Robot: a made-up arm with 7 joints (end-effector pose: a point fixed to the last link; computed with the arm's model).
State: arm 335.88 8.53 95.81 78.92 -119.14 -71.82 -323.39
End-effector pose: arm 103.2 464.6 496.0 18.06 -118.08 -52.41
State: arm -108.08 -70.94 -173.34 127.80 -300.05 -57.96 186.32
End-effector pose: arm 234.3 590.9 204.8 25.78 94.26 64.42
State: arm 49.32 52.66 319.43 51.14 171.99 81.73 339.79
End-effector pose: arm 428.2 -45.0 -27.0 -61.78 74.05 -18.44
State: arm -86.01 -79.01 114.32 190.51 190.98 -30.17 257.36
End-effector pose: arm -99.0 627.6 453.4 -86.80 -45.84 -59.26
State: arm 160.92 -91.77 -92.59 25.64 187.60 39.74 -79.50
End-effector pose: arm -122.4 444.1 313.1 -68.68 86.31 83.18
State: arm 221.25 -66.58 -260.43 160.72 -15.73 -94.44 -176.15
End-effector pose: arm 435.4 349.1 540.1 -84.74 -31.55 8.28
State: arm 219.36 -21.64 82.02 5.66 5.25 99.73 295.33
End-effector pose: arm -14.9 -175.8 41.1 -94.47 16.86 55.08
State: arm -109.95 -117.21 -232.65 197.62 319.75 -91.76 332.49
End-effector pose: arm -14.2 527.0 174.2 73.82 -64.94 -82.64
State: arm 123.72 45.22 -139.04 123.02 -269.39 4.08 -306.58
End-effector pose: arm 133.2 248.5 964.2 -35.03 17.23 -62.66
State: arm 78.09 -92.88 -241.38 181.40 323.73 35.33 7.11
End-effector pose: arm -91.3 -707.8 314.9 82.50 -34.45 -36.59
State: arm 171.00 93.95 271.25 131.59 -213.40 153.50 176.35
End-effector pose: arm -524.7 334.8 233.7 101.90 -17.58 29.47
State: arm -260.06 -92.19 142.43 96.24 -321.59 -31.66 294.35
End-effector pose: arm -281.9 -435.6 -66.5 112.22 -42.27 -32.70
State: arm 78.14 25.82 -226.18 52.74 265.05 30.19 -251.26
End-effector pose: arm -450.8 -287.6 429.9 -12.46 -112.75 20.33
